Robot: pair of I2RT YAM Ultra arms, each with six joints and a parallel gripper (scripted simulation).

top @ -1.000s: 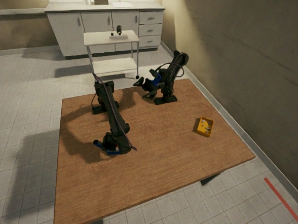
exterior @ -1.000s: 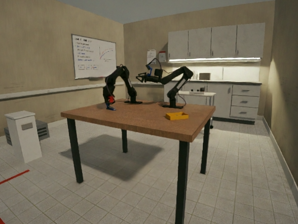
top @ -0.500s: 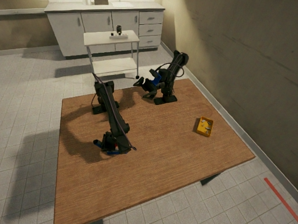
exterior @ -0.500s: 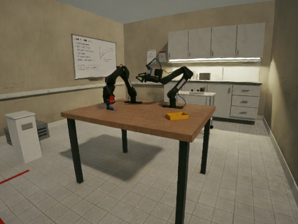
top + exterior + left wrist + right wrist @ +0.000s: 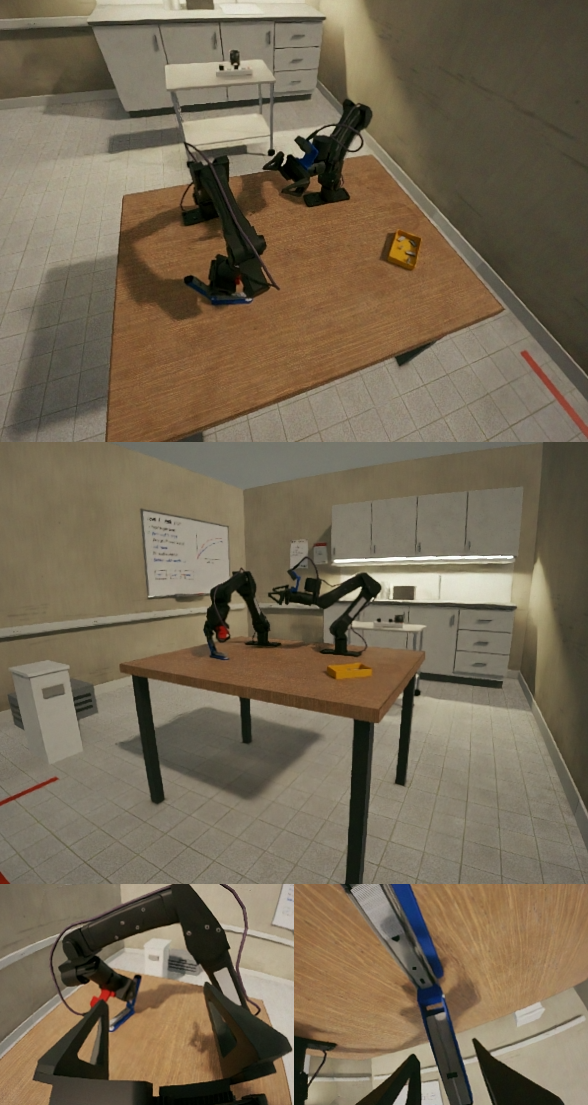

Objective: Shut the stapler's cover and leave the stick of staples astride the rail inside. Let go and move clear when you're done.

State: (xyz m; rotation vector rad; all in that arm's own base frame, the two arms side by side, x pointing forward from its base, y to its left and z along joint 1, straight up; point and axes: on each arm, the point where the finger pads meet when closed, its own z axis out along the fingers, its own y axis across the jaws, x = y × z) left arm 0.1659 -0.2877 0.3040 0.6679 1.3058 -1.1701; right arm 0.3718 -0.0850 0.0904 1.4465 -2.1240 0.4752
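The stapler lies 1 cm to the left of my right hand and 4 cm below it. From my right hand the other things lie so: yellow tray: 5 cm behind, 70 cm to the left, 8 cm below.
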